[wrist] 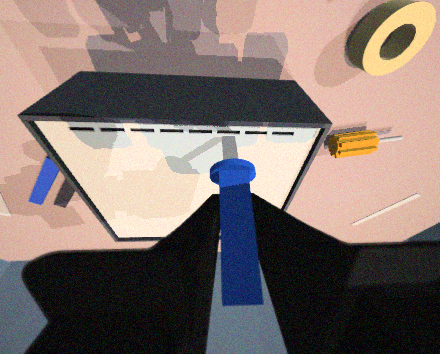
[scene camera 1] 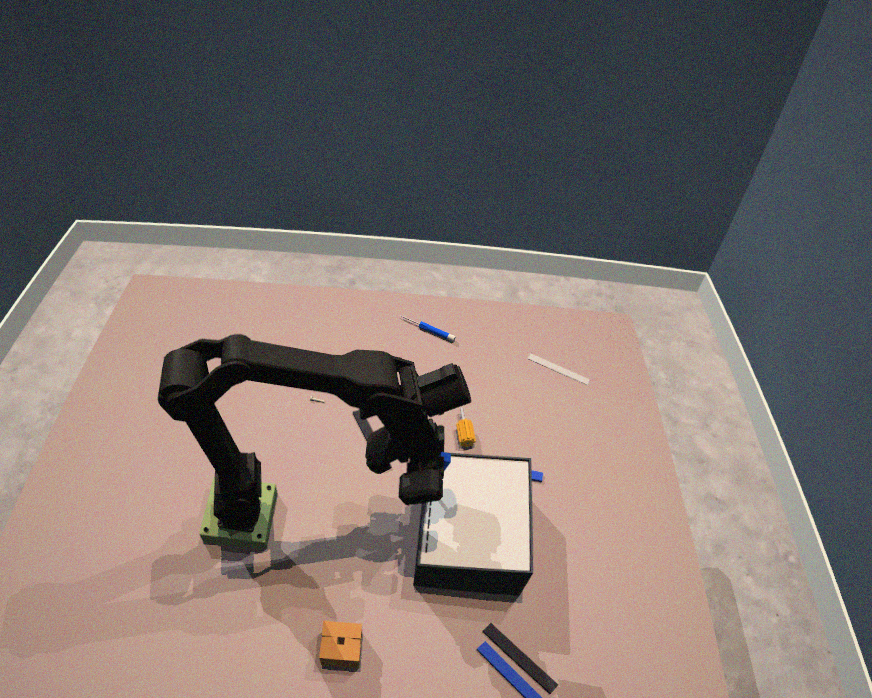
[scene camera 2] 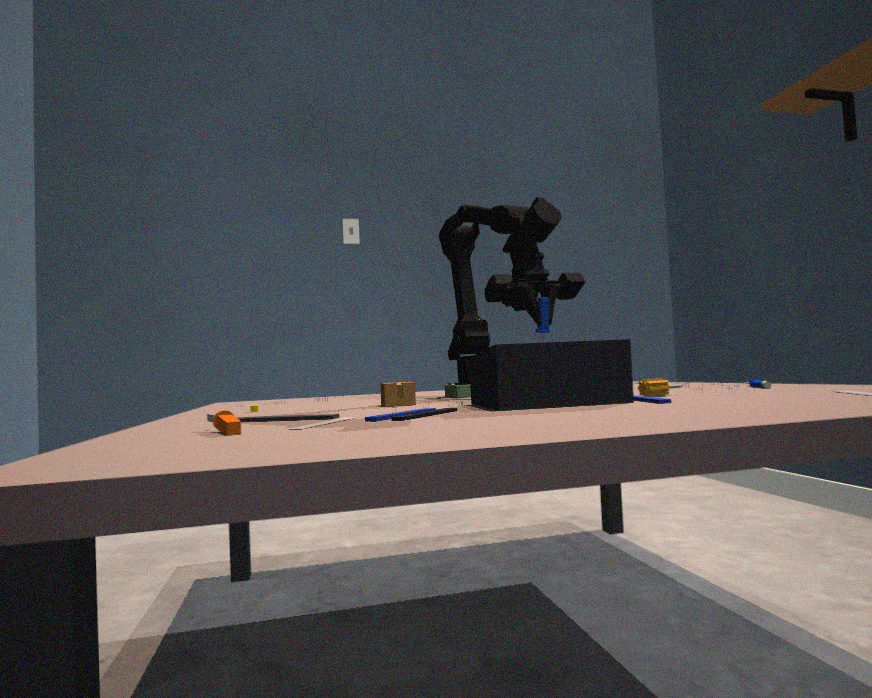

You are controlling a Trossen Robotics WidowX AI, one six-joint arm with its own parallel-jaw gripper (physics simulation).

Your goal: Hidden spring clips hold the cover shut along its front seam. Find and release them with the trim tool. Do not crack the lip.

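Seen in the pictures: gripper, fingertip midpoint: (wrist: 232,200) (scene camera 1: 440,473) (scene camera 2: 545,324); arm's base at its link origin: (scene camera 1: 239,513).
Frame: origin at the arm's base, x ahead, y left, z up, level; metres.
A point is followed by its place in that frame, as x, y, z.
Observation:
The dark box (scene camera 1: 472,582) {0.408, -0.083, 0.012} (scene camera 2: 560,374) {0.498, 0.016, 0.021} (wrist: 175,97) {0.316, 0.019, 0.023} has a pale cover (scene camera 1: 501,509) {0.447, 0.031, 0.063} (wrist: 135,190) {0.395, -0.029, 0.059} on top, framed by a dark rim. A row of short dark slots lies along the cover edge, at the top of the cover in the wrist view. My gripper (scene camera 2: 544,320) {0.338, 0.061, 0.112} (wrist: 232,200) {0.338, 0.061, 0.112} is shut on the blue handle of the trim tool (scene camera 1: 445,458) {0.340, 0.057, 0.162} (scene camera 2: 543,312) {0.343, 0.058, 0.134} (wrist: 241,240) {0.327, 0.062, 0.141}, above the cover. The tool's grey blade points down, its tip close to the slots right of the row's middle in the wrist view. Whether it touches cannot be told. No clips show.
A yellow-handled tool (scene camera 1: 466,433) {0.393, 0.230, 0.001} (scene camera 2: 653,387) {0.412, 0.230, -0.012} (wrist: 355,143) {0.383, 0.234, -0.002} lies beside the box. A tape roll (wrist: 375,60) {0.293, 0.197, -0.005} shows in the wrist view. An orange block (scene camera 1: 341,644) {0.208, -0.201, -0.015} (scene camera 2: 397,393) {0.235, -0.207, -0.005}, a black strip (scene camera 1: 520,657) {0.495, -0.196, -0.024} and a blue strip (scene camera 1: 509,671) {0.477, -0.221, -0.024} lie near the box. A blue-handled tool (scene camera 1: 436,331) {0.320, 0.524, -0.018} lies farther back.

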